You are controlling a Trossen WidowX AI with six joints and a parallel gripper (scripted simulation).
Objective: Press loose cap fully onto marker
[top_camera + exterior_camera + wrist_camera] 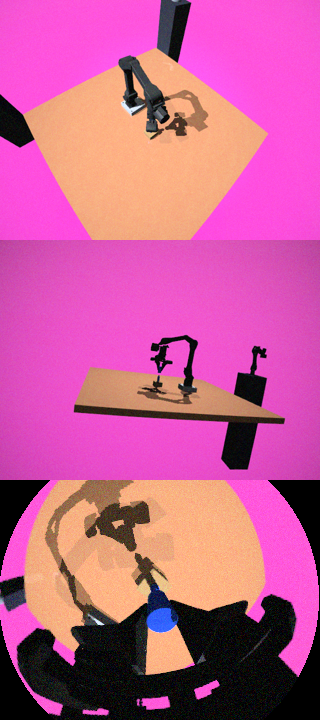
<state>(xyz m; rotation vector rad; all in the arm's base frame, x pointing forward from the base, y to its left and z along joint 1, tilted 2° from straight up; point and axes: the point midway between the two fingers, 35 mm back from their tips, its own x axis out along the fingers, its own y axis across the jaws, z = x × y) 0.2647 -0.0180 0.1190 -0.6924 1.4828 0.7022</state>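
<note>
The holder block lies 110 mm below my gripper tip. Also, from my gripper tip: blue cap (10 mm above).
</note>
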